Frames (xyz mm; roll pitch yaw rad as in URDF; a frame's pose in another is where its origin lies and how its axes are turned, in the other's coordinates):
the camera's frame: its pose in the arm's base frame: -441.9 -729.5 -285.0 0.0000 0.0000 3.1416
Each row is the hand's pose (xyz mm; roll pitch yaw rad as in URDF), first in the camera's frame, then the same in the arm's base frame.
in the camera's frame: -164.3 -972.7 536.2 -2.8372 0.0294 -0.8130
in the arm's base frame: -277.6 243.2 251.2 -2.8372 0.0294 2.3286
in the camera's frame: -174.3 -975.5 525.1 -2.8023 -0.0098 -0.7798
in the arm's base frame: -267.6 246.0 240.1 -2.8023 -0.0098 2.3618
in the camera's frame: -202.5 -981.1 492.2 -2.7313 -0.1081 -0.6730
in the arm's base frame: -239.4 251.6 207.2 -2.7313 -0.1081 2.4686
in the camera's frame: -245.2 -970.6 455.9 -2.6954 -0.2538 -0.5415
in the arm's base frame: -196.7 241.1 170.9 -2.6954 -0.2538 2.6001
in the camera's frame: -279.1 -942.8 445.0 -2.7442 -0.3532 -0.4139
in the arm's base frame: -162.8 213.3 160.0 -2.7442 -0.3532 2.7277
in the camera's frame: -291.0 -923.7 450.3 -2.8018 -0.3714 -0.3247
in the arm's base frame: -150.9 194.2 165.3 -2.8018 -0.3714 2.8169
